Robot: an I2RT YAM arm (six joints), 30 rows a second.
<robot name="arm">
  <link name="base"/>
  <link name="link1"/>
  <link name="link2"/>
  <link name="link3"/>
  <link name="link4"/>
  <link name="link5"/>
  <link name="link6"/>
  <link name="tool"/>
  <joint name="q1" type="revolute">
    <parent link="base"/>
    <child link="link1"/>
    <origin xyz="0 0 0.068"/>
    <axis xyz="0 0 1"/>
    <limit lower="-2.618" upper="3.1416"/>
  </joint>
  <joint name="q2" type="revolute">
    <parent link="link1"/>
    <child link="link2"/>
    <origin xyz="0.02 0.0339 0.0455" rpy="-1.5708 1.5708 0"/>
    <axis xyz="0 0 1"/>
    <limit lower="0" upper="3.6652"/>
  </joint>
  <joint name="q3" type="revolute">
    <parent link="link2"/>
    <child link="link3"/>
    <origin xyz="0 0.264 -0.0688" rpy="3.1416 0 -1.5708"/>
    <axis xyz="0 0 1"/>
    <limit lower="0" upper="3.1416"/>
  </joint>
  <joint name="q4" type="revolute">
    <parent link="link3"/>
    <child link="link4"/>
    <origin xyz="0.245 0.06 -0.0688"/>
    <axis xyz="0 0 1"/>
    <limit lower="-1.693" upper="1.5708"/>
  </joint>
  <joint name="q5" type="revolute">
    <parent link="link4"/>
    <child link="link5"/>
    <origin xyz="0.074 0.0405 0.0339" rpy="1.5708 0 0"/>
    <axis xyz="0 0 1"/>
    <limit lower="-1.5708" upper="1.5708"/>
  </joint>
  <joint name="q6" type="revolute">
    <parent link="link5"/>
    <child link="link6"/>
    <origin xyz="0.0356 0 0.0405" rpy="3.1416 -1.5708 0"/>
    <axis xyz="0 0 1"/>
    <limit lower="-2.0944" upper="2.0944"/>
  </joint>
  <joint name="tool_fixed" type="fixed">
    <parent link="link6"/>
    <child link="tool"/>
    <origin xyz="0 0 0"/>
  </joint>
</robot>
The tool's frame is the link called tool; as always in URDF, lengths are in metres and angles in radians.
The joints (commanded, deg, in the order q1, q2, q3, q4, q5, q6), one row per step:
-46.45 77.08 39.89 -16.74 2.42 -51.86
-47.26 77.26 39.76 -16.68 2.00 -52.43
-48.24 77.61 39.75 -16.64 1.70 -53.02
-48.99 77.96 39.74 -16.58 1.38 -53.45
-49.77 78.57 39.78 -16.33 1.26 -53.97
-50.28 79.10 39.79 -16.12 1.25 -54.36
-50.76 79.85 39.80 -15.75 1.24 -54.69
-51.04 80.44 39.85 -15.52 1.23 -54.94
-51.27 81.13 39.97 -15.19 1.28 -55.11
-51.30 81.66 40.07 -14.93 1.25 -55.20
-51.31 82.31 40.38 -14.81 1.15 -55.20
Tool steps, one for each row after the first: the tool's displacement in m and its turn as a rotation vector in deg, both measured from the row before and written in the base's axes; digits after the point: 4 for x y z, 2 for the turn. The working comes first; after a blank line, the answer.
Tool pose at each row, in the base's axes (x y z in m, rotation vector in deg; the steps are taken from these numbers as rounded here):
0.1759 -0.1873 0.1820 -6.18 153.19 -39.88
0.1734 -0.1895 0.1806 -6.06 153.45 -39.66
0.1705 -0.1926 0.1791 -5.69 153.87 -39.55
0.1685 -0.1950 0.1777 -5.41 154.19 -39.32
0.1666 -0.1982 0.1756 -5.13 154.64 -39.28
0.1654 -0.2004 0.1737 -5.00 155.07 -39.24
0.1646 -0.2028 0.1710 -4.82 155.53 -39.11
0.1644 -0.2045 0.1690 -4.80 155.88 -38.95
0.1645 -0.2064 0.1670 -4.71 156.19 -38.88
0.1652 -0.2075 0.1655 -4.81 156.33 -38.71
0.1664 -0.2090 0.1644 -4.84 156.46 -38.40

-0.0025 -0.0022 -0.0014 0.20 0.18 -0.10
-0.0029 -0.0031 -0.0015 0.18 0.30 -0.33
-0.0020 -0.0024 -0.0014 0.24 0.20 -0.22
-0.0019 -0.0032 -0.0021 0.13 0.36 -0.28
-0.0012 -0.0022 -0.0019 0.11 0.37 -0.18
-0.0008 -0.0024 -0.0027 0.18 0.38 -0.20
-0.0002 -0.0017 -0.0020 0.16 0.30 -0.07
0.0001 -0.0019 -0.0020 0.10 0.26 -0.12
0.0007 -0.0011 -0.0015 0.12 0.12 0.06
0.0012 -0.0015 -0.0011 0.22 0.07 0.04

